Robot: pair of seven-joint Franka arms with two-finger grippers.
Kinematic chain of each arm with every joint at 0, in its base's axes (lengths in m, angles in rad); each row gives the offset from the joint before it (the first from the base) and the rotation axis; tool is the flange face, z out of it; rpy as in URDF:
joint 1: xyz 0 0 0.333 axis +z
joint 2: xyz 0 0 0 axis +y
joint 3: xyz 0 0 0.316 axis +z
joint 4: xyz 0.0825 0 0 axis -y
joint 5: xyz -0.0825 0 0.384 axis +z
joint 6: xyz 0 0 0 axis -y
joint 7: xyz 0.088 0 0 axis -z
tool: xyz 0 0 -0.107 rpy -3.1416 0 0
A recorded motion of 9 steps. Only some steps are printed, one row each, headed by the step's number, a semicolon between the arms.
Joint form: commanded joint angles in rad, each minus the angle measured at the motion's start. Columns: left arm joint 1, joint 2, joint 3, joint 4, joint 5, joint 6, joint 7; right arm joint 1, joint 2, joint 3, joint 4, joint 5, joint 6, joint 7.
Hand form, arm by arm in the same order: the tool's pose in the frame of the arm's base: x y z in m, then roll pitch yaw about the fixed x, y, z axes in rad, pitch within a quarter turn. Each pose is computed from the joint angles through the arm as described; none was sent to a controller.
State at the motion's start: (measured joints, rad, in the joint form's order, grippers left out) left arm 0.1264 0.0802 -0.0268 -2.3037 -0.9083 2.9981 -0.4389; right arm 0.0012 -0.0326 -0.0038 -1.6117 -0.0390 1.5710 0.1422
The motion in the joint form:
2: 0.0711 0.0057 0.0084 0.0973 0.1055 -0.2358 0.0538; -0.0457 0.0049 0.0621 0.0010 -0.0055 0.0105 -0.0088
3: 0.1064 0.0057 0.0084 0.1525 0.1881 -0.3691 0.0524; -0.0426 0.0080 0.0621 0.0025 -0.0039 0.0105 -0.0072
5: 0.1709 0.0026 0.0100 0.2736 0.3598 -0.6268 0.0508; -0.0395 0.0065 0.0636 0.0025 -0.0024 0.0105 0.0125
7: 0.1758 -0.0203 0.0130 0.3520 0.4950 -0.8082 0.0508; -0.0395 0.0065 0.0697 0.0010 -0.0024 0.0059 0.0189
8: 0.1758 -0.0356 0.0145 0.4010 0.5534 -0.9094 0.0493; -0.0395 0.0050 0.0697 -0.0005 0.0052 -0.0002 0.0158
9: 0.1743 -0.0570 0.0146 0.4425 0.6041 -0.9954 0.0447; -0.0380 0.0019 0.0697 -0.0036 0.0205 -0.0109 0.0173
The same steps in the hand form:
2: 0.5560 0.1316 0.3838 2.5088 -0.0181 1.2558; 0.5466 0.0033 0.6219 3.0957 -0.0046 -0.1190
3: 0.5639 0.1393 0.3982 2.5462 0.0005 1.1684; 0.5475 0.0051 0.6209 3.0972 -0.0028 -0.1175
5: 0.5715 0.1587 0.4341 2.6444 0.0169 1.0139; 0.5470 0.0078 0.6217 3.0989 -0.0050 -0.1326
7: 0.5703 0.1542 0.4673 2.7439 0.0147 0.8857; 0.5464 0.0112 0.6206 3.0978 0.0007 -0.1331
8: 0.5677 0.1515 0.4899 2.7925 0.0192 0.8314; 0.5453 0.0119 0.6202 3.1042 0.0081 -0.1304
9: 0.5625 0.1481 0.5138 2.8352 0.0175 0.7917; 0.5430 0.0144 0.6194 3.1174 0.0210 -0.1307

